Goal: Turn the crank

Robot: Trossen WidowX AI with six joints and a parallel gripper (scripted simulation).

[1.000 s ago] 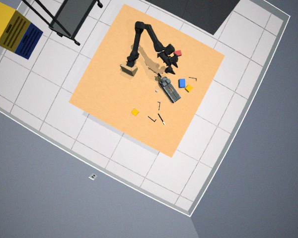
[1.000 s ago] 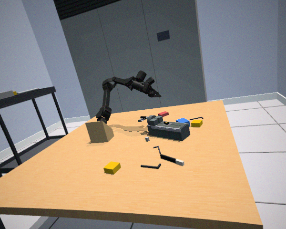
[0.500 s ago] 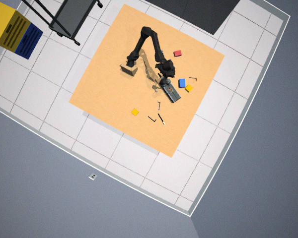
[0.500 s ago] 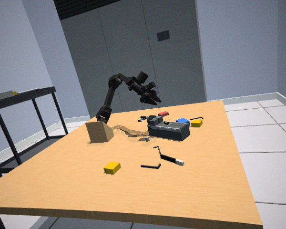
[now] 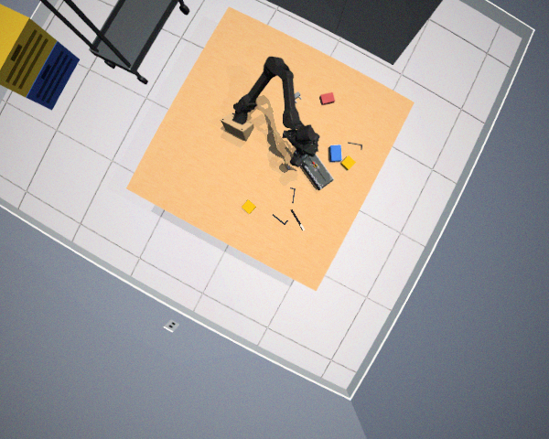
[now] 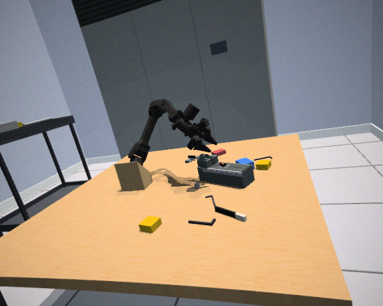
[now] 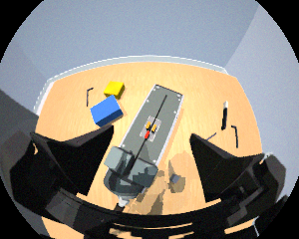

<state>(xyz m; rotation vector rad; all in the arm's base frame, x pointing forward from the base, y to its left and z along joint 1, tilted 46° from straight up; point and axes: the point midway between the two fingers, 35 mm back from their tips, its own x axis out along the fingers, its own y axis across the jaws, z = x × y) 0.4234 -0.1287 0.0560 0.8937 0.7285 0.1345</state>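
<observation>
The dark crank handle lies 13 cm behind my gripper tip, 7 cm to the left of it and 5 cm below it. Also, from my gripper tip: small grey cube: 10 cm behind, 6 cm to the right, 16 cm below; blue block: 11 cm ahead, 13 cm to the left, 15 cm below; red pointer: 2 cm ahead, 1 cm to the left, 8 cm below.
</observation>
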